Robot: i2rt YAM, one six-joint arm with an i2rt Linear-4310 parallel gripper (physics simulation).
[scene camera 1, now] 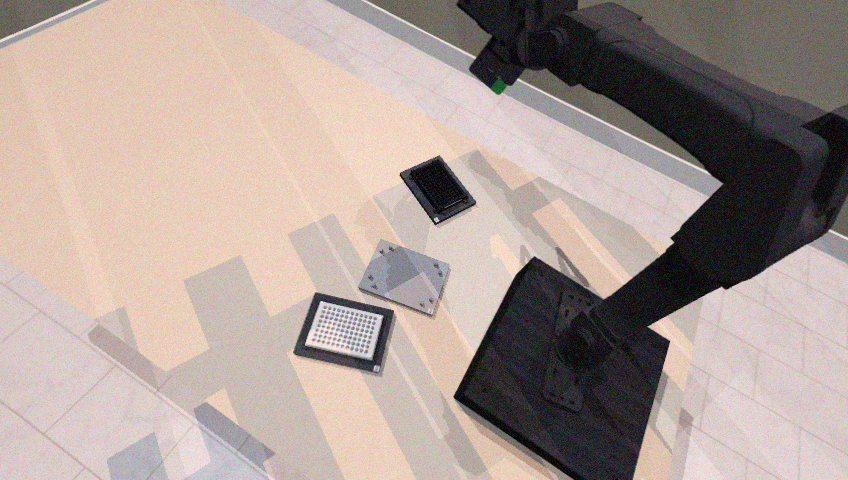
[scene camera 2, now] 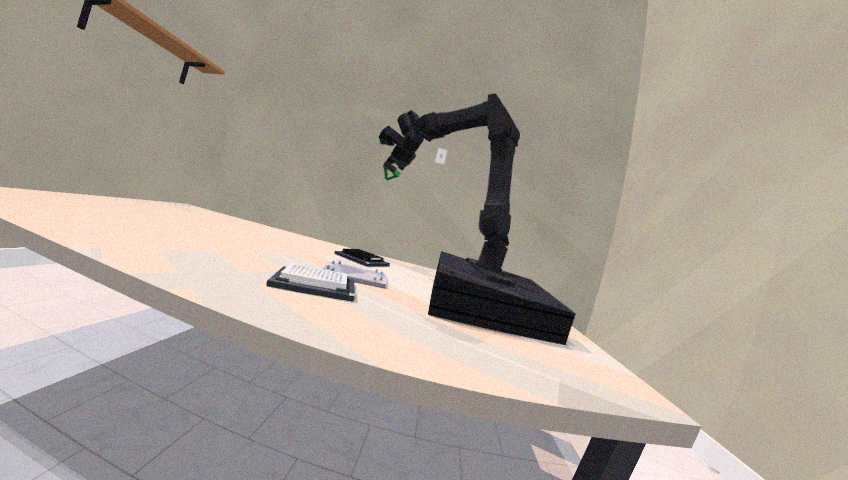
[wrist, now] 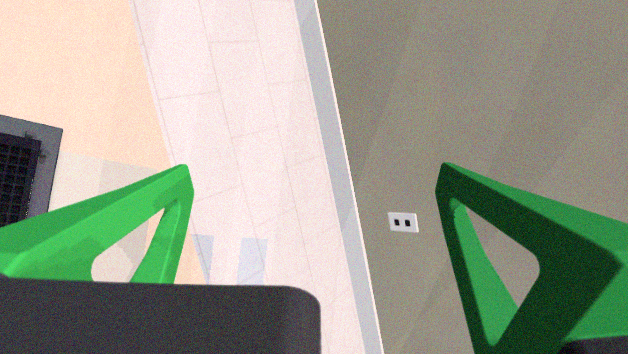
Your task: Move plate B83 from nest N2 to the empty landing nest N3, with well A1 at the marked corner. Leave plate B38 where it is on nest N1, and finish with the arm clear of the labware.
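A white well plate (scene camera 1: 343, 328) (scene camera 2: 314, 276) sits flat on a dark nest (scene camera 1: 384, 334) (scene camera 2: 312, 291). A black well plate (scene camera 1: 439, 183) (scene camera 2: 361, 256) (wrist: 14, 175) sits on another dark nest (scene camera 1: 455, 210) (wrist: 44, 180). Between them is an empty grey nest (scene camera 1: 404, 276) (scene camera 2: 368, 276) with small pins and a pale mark at one corner. Plate and nest labels cannot be read. My gripper (scene camera 1: 498, 86) (scene camera 2: 391, 172) (wrist: 314, 177) is open and empty, high above the table and away from the plates. The black plate is partly cut off at the wrist view's left edge.
The arm's black base block (scene camera 1: 505, 368) (scene camera 2: 499, 303) stands on the table (scene camera 1: 148, 148) (scene camera 2: 238, 297) near the empty nest. A wall with a white socket (scene camera 2: 440, 155) (wrist: 403, 222) lies beyond the table's edge. A wooden shelf (scene camera 2: 160, 35) hangs on the wall.
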